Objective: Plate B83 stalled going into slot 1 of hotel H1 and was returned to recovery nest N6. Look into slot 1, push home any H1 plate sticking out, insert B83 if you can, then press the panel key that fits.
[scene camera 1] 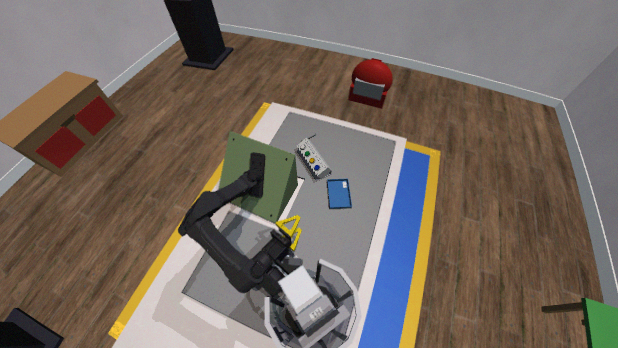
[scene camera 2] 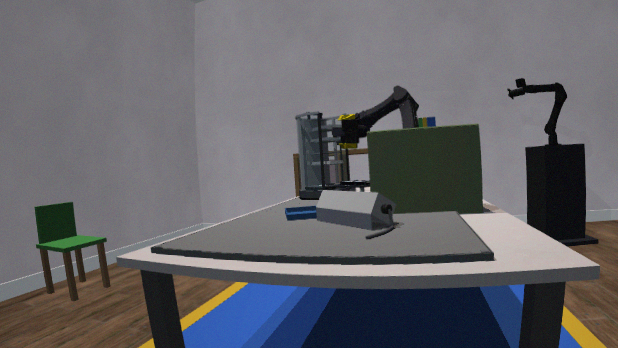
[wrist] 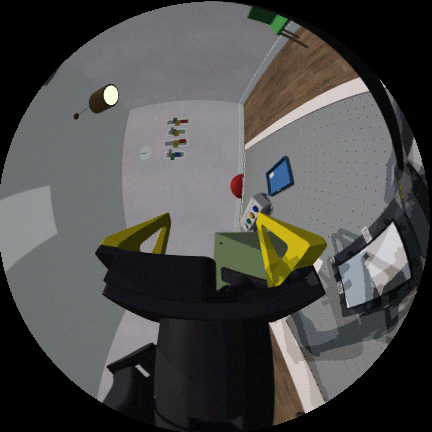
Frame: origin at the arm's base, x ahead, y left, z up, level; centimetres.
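Seen in the pictures: gripper, fingertip midpoint: (scene camera 1: 299, 222) (scene camera 2: 339, 131) (wrist: 213, 216); arm's base, link origin: (scene camera 1: 257, 175) (scene camera 2: 418, 163) (wrist: 244, 280).
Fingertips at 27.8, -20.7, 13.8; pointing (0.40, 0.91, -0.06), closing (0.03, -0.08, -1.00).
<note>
Pixels of each thing's top centre, then the offset from my fingertips to it, as dx, dy, dz. "pt": a spot on its surface instead. Level surfaces: height alone.
- clear-walled hotel H1, top centre: (scene camera 1: 311, 307) (scene camera 2: 320, 111) +11.6, -24.4, +12.9
- pale square plate-like surface, surface spot: (scene camera 1: 300, 287) pt +7.0, -20.0, +5.0
- dark frame, surface spot: (wrist: 357, 301) pt -9.7, -11.6, -20.3
- key panel, top centre: (scene camera 2: 352, 190) (wrist: 245, 213) (scene camera 1: 313, 153) -8.1, +44.2, -19.4
- blue tray, top centre: (scene camera 2: 302, 209) (wrist: 275, 176) (scene camera 1: 339, 192) +9.4, +29.6, -26.0
- grey mat, surface height: dz -27.7
My gripper (scene camera 1: 296, 232) (scene camera 2: 345, 131) (wrist: 213, 216) is open, its yellow fingers wide apart with nothing between them. It is raised beside the clear-walled hotel H1 (scene camera 1: 316, 314) (scene camera 2: 311, 155). A pale square plate-like surface (scene camera 1: 300, 287) shows at the top of H1; the inside of slot 1 is hidden. In the wrist view a dark frame (wrist: 357, 301) with pale glossy panels lies at the right; its small labels are unreadable, and I cannot tell whether it is nest N6 with B83. The key panel (scene camera 1: 314, 159) (scene camera 2: 350, 209) (wrist: 256, 211) has white, green, yellow and blue keys.
A blue tray (scene camera 1: 339, 194) (scene camera 2: 301, 213) (wrist: 280, 176) lies beside the panel on the grey mat (scene camera 1: 360, 150) (scene camera 2: 300, 240). The green block (scene camera 1: 280, 180) (scene camera 2: 425, 170) (wrist: 237, 250) carries the arm's base. A second arm (scene camera 2: 555, 110) stands on a black pedestal beyond the table.
</note>
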